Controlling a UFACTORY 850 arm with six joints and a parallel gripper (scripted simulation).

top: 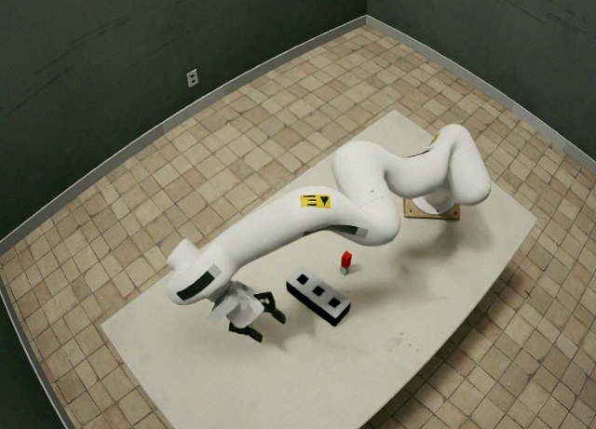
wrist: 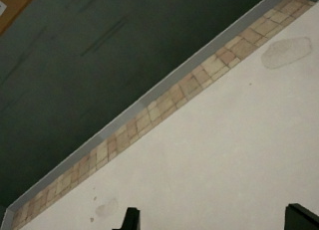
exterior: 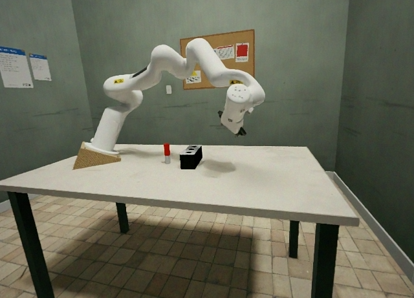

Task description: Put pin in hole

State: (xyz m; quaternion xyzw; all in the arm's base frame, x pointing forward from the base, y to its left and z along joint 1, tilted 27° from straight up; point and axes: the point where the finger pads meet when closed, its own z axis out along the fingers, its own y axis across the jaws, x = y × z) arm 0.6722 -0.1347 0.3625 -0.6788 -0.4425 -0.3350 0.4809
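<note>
Now: the pin 34 cm behind my hand, 10 cm below it and 2 cm to the right of it. Also, from my hand: black block 20 cm behind, 14 cm below, 1 cm to the right.
</note>
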